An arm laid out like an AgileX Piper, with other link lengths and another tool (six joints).
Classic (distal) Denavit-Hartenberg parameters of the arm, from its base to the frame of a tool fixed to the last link. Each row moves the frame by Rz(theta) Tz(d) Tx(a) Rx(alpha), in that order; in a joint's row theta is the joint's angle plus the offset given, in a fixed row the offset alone. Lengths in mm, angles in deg.
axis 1: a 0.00  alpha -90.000  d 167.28  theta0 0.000
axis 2: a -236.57  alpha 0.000  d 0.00  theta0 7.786
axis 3: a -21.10  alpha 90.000  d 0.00  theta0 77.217
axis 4: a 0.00  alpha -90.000  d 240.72  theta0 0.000
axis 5: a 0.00  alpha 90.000  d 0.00  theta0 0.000
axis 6: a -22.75  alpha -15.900  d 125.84  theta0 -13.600
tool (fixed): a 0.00  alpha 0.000  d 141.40  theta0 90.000
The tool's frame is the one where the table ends.
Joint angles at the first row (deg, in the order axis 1, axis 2, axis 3, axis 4, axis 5, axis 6):
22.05 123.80 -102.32 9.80 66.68 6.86
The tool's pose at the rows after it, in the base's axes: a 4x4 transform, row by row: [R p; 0 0 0 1], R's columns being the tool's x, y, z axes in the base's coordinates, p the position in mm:
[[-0.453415 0.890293 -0.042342 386.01], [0.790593 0.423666 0.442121 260.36], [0.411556 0.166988 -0.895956 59.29], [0 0 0 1]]
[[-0.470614 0.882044 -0.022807 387.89], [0.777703 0.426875 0.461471 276.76], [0.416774 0.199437 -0.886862 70.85], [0 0 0 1]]
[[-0.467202 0.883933 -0.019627 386.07], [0.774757 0.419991 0.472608 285.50], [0.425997 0.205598 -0.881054 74.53], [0 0 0 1]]
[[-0.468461 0.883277 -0.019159 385.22], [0.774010 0.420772 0.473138 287.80], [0.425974 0.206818 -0.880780 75.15], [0 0 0 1]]
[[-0.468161 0.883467 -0.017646 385.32], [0.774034 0.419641 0.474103 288.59], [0.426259 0.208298 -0.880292 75.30], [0 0 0 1]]
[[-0.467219 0.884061 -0.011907 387.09], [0.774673 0.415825 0.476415 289.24], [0.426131 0.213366 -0.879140 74.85], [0 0 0 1]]
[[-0.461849 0.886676 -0.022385 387.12], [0.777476 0.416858 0.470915 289.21], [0.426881 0.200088 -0.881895 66.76], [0 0 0 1]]
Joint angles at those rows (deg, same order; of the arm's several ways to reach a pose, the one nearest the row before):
24.15 123.93 -104.62 9.80 66.58 8.37
25.79 123.93 -106.68 10.12 66.58 9.50
26.71 123.93 -107.24 10.51 66.58 10.67
27.05 123.93 -107.36 10.45 66.58 10.97
27.14 123.93 -107.36 10.45 66.47 11.11
27.14 124.05 -107.36 10.45 66.01 11.24
27.14 125.27 -107.71 10.45 65.92 11.24

